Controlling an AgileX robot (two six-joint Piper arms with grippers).
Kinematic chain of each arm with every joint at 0, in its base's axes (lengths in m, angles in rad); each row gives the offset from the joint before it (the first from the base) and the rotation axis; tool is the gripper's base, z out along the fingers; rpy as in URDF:
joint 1: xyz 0 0 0.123 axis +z
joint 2: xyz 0 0 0 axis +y
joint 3: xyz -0.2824 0 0.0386 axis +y
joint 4: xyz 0.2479 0 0.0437 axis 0.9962 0 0.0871
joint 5: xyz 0 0 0 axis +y
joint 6: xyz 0.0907 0 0.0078 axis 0.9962 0 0.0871
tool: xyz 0 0 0 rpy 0 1.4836 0
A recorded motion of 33 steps. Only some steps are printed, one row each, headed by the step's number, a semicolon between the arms.
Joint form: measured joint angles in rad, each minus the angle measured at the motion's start. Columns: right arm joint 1, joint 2, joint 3, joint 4, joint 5, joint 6; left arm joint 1, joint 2, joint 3, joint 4, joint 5, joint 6.
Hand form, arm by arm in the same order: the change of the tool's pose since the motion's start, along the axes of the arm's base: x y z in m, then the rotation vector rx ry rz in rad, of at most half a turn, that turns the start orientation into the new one. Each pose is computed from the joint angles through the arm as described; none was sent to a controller.
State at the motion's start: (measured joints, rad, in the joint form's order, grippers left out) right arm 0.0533 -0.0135 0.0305 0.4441 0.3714 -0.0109; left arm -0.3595 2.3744 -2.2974 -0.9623 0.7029 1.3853
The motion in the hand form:
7: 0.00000 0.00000 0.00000 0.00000 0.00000 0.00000; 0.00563 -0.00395 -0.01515 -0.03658 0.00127 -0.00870
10: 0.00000 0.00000 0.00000 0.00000 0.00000 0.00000; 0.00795 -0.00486 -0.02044 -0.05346 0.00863 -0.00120
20: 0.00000 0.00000 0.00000 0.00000 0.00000 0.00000; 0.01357 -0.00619 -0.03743 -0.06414 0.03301 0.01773
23: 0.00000 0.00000 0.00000 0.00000 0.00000 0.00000; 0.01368 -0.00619 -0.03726 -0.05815 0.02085 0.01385
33: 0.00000 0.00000 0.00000 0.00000 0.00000 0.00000; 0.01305 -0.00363 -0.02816 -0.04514 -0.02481 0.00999
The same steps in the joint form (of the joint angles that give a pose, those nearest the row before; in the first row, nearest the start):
7: 0.0000 0.0000 0.0000 0.0000 0.0000 0.0000; 0.0000 0.0365 0.0000 -0.0894 -0.0182 0.0712
10: 0.0000 0.0000 0.0000 0.0000 0.0000 0.0000; 0.0000 0.0491 0.0000 -0.1164 -0.0296 0.0819
20: 0.0000 0.0000 0.0000 0.0000 0.0000 0.0000; 0.0000 0.0827 0.0000 -0.1418 -0.0514 0.0892
23: 0.0000 0.0000 0.0000 0.0000 0.0000 0.0000; 0.0000 0.0827 0.0000 -0.1442 -0.0530 0.1051
33: 0.0000 0.0000 0.0000 0.0000 0.0000 0.0000; 0.0031 0.0669 0.0001 -0.1443 -0.0595 0.1412

